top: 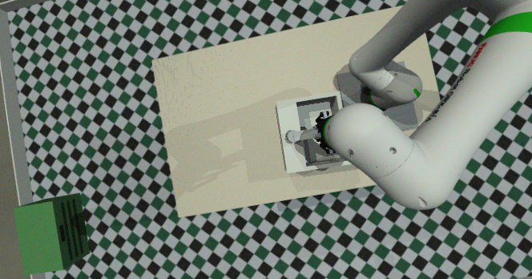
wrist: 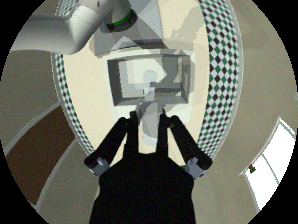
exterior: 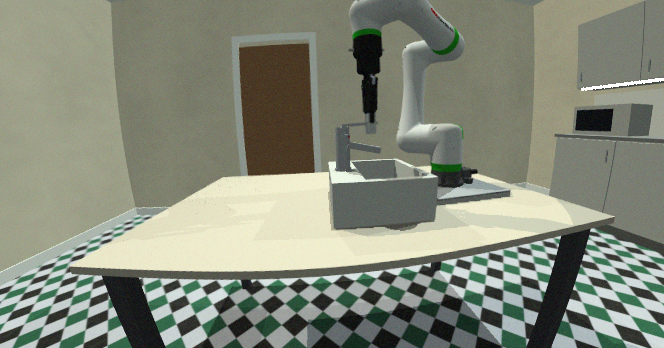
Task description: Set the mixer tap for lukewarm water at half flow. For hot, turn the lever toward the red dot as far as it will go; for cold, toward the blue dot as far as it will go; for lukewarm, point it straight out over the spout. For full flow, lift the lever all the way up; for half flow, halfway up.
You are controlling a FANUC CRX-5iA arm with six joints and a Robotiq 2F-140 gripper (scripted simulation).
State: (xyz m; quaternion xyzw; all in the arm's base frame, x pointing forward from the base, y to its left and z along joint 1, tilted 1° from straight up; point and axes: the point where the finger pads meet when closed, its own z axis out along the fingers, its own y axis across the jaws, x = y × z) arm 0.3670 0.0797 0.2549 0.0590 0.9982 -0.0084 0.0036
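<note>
My hand is 6 cm short of the grey mixer tap, 5 cm above it and 1 cm to the left of it. The rest, counted from my hand: sink basin (24 cm below, 2 cm behind); then lever (4 cm ahead).
</note>
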